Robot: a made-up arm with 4 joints. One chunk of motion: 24 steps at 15 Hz.
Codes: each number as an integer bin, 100 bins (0 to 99) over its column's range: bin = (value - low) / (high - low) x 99, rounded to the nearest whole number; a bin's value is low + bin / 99 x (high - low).
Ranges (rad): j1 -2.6..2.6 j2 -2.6..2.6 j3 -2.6..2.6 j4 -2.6..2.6
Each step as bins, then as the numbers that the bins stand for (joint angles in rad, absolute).
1 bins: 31 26 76 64
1 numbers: -0.9717 -1.2343 1.3919 0.7616
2 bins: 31 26 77 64
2 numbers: -0.9717 -1.2343 1.4444 0.7616
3 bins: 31 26 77 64
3 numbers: -0.9717 -1.2343 1.4444 0.7616
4 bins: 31 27 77 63
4 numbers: -0.9717 -1.1818 1.4444 0.7091
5 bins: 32 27 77 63
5 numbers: -0.9192 -1.1818 1.4444 0.7091
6 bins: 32 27 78 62
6 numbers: -0.9192 -1.1818 1.4970 0.6566
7 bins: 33 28 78 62
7 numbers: -0.8667 -1.1293 1.4970 0.6566
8 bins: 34 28 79 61
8 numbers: -0.8141 -1.1293 1.5495 0.6040
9 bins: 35 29 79 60
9 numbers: -0.7616 -1.0768 1.5495 0.5515
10 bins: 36 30 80 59
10 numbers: -0.7091 -1.0242 1.6020 0.4990
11 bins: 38 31 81 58
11 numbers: -0.6040 -0.9717 1.6545 0.4465
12 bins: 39 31 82 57
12 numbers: -0.5515 -0.9717 1.7071 0.3939
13 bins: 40 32 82 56
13 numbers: -0.4990 -0.9192 1.7071 0.3414
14 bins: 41 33 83 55
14 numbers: -0.4465 -0.8667 1.7596 0.2889
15 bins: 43 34 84 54
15 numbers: -0.3414 -0.8141 1.8121 0.2364
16 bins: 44 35 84 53
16 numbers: -0.2889 -0.7616 1.8121 0.1838
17 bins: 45 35 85 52
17 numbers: -0.2364 -0.7616 1.8646 0.1313
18 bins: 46 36 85 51
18 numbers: -0.1838 -0.7091 1.8646 0.0788
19 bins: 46 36 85 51
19 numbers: -0.1838 -0.7091 1.8646 0.0788
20 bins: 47 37 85 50
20 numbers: -0.1313 -0.6566 1.8646 0.0263
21 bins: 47 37 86 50
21 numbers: -0.1313 -0.6566 1.9172 0.0263
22 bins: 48 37 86 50
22 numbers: -0.0788 -0.6566 1.9172 0.0263
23 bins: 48 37 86 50
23 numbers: -0.0788 -0.6566 1.9172 0.0263
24 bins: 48 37 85 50
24 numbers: -0.0788 -0.6566 1.8646 0.0263
